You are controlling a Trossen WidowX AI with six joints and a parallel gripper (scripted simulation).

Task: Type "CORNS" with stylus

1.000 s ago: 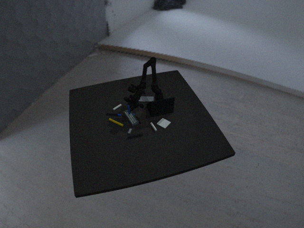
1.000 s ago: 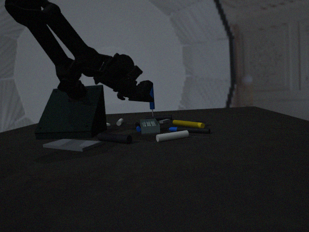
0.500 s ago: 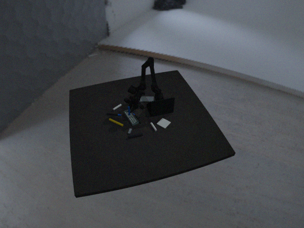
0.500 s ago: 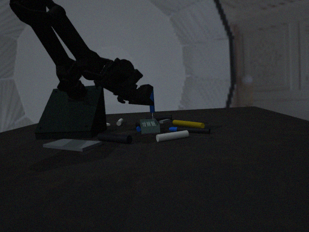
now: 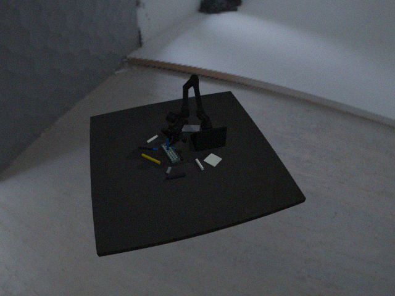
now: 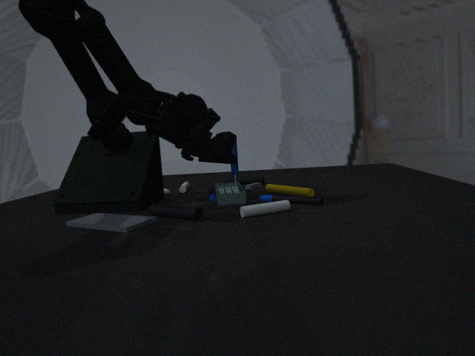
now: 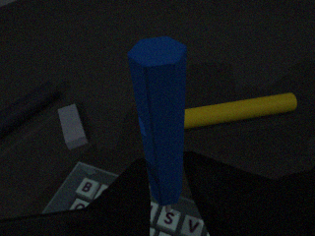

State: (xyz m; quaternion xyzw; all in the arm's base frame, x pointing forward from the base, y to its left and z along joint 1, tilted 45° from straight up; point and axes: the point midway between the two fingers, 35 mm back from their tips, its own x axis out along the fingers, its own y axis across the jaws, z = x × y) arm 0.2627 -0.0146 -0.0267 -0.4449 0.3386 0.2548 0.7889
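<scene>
Right now my gripper tip is 130 mm short of the yellow rod, 80 mm above it and 10 mm to the right of it. The rest, counted from my gripper tip: small grey block (140 mm to the left, 80 mm below, 20 mm ahead); then blue stylus (20 mm below); then grey flat plate (240 mm to the right, 200 mm behind, 80 mm below).
</scene>
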